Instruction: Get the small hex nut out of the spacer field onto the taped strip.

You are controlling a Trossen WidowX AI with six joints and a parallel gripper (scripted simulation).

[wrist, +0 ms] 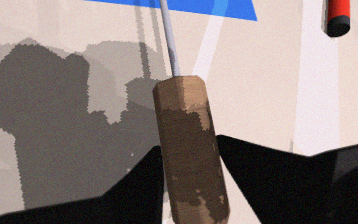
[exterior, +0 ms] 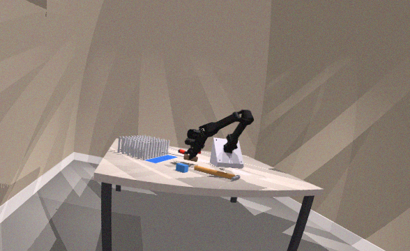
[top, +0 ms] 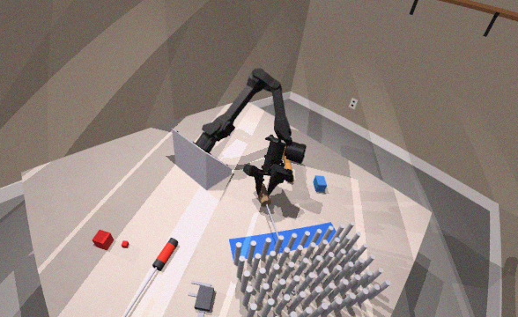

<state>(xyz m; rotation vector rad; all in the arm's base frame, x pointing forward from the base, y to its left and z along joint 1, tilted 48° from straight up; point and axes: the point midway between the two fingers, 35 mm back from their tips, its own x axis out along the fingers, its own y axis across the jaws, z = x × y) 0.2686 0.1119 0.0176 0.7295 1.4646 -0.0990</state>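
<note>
Right now my gripper tip is 180 mm short of the blue taped strip, 60 mm to the left of it and 40 mm above it. The rest, counted from my gripper tip: hook tool 90 mm ahead, 60 mm to the right; blue cube 250 mm to the left, 110 mm ahead, 20 mm below; small red cube 480 mm to the right, 140 mm behind, 30 mm below.
</note>
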